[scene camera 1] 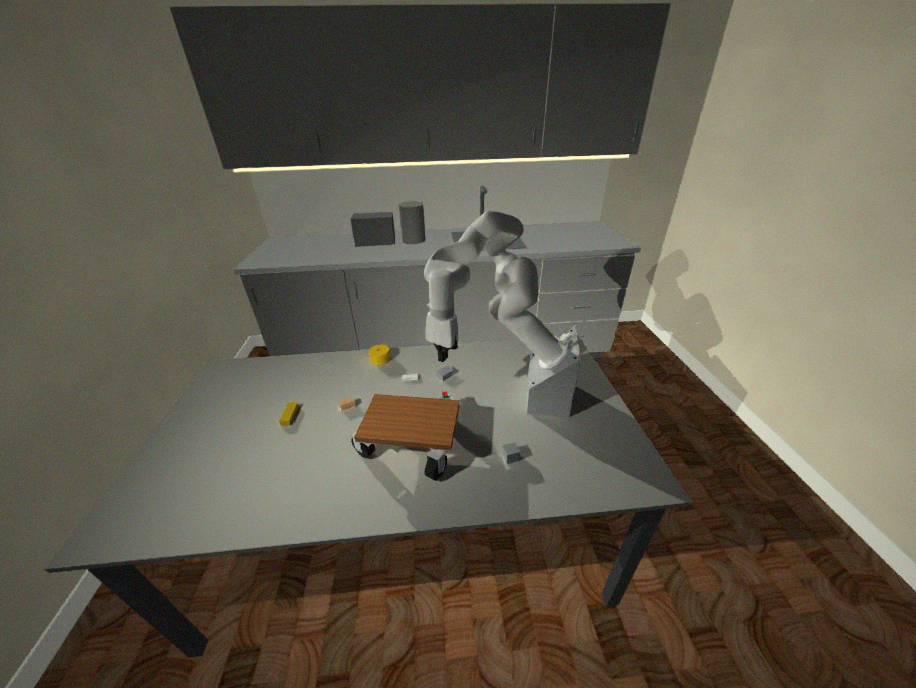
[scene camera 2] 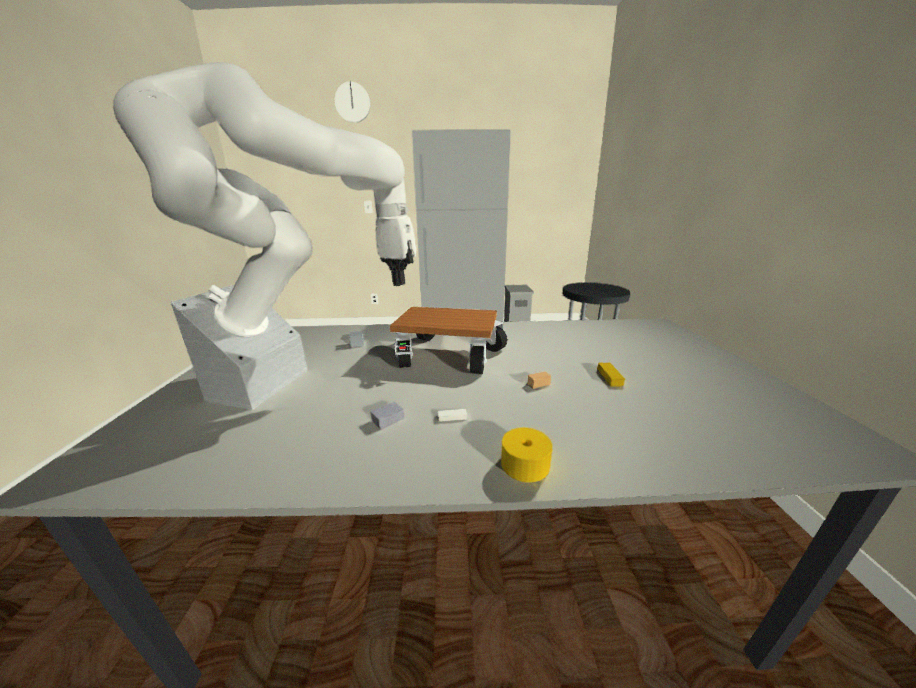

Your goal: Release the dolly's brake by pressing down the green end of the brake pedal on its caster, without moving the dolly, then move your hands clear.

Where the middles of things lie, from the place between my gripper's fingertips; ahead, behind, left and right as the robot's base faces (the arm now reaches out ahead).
I see the dolly (scene camera 1: 420, 422) 16 cm ahead of my hand, 8 cm to the left of it and 20 cm below it. Also, from my hand: yellow cylinder (scene camera 2: 526, 453) (18 cm ahead, 45 cm to the right, 23 cm below).
